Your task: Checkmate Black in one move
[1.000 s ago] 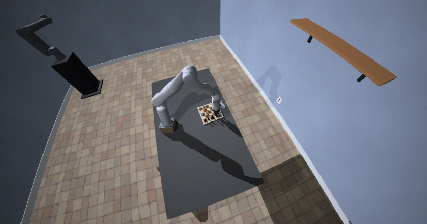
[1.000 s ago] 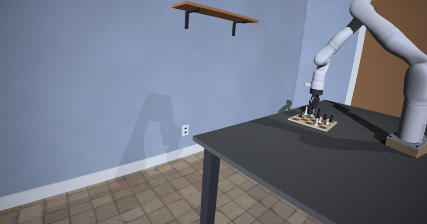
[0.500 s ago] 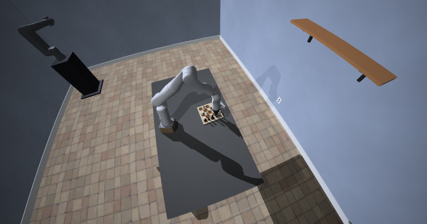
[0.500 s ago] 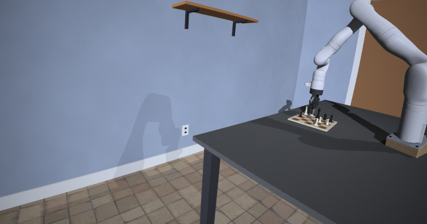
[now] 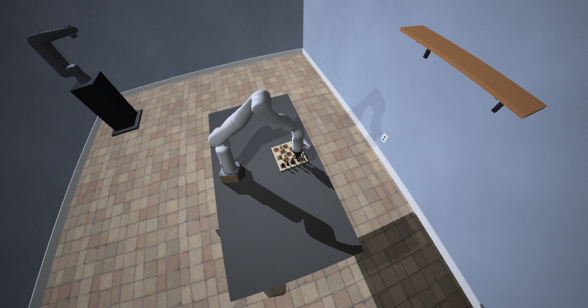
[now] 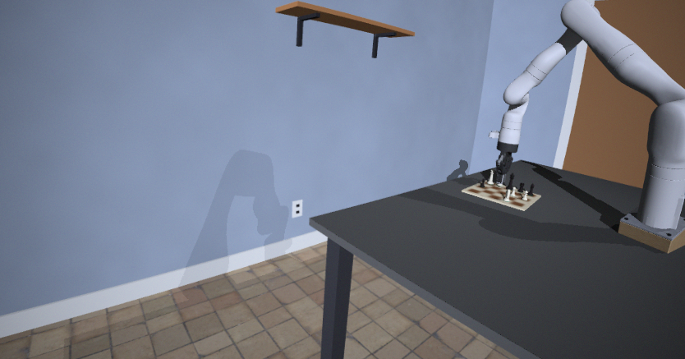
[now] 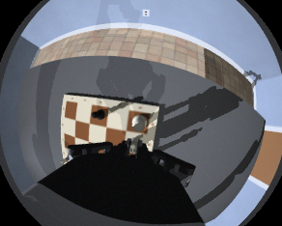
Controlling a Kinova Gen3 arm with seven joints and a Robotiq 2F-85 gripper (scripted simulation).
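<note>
Now: the tall black piece 40 mm behind my hand. From my hand the other things lie so: tall white piece (40 mm ahead); chessboard (70 mm to the left, 40 mm below, 40 mm behind).
</note>
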